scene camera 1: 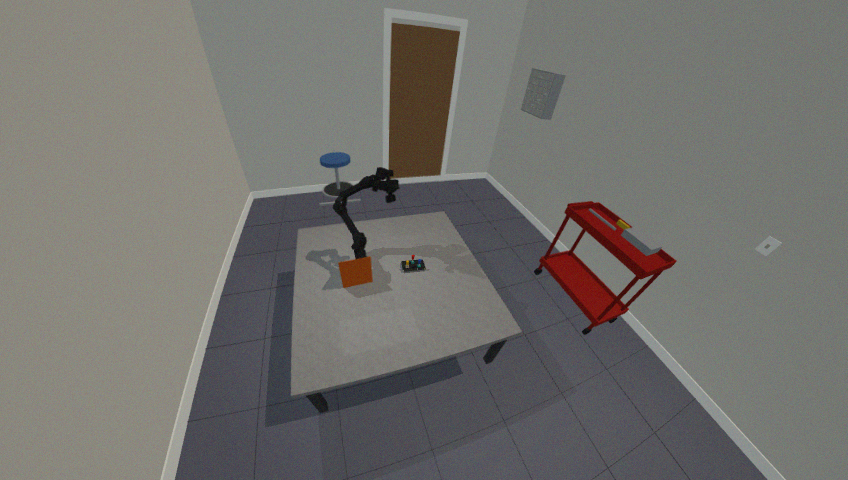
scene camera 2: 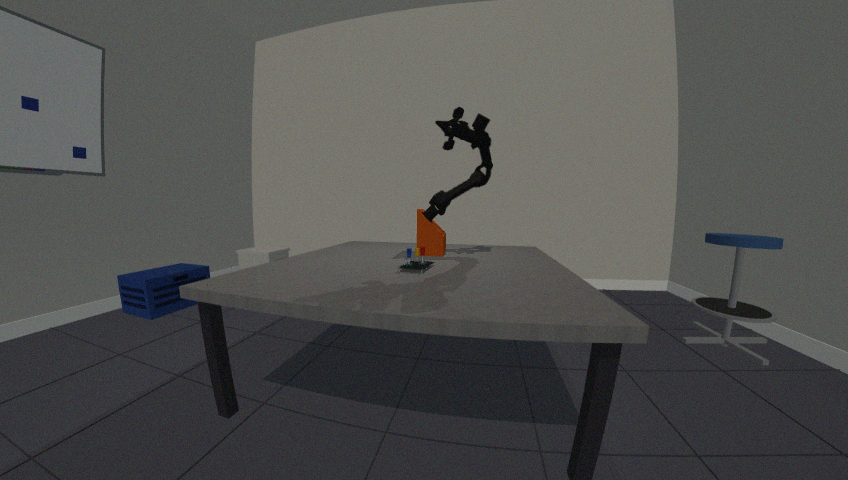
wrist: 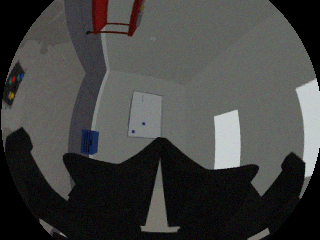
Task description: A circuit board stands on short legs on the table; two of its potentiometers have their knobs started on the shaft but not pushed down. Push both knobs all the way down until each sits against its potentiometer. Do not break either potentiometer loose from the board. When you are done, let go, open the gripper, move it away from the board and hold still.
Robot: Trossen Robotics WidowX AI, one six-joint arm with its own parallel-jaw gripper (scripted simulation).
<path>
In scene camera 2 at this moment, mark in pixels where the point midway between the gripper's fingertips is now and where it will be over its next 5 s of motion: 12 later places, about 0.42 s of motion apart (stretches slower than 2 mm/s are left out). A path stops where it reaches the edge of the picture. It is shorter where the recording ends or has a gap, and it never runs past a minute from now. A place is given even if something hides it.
My gripper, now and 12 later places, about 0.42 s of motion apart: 435,121; 426,134; 419,150; 414,170; 413,189; 415,208; 418,224; 422,235; 422,240; 422,244; 422,245; 422,246; 422,247
</path>
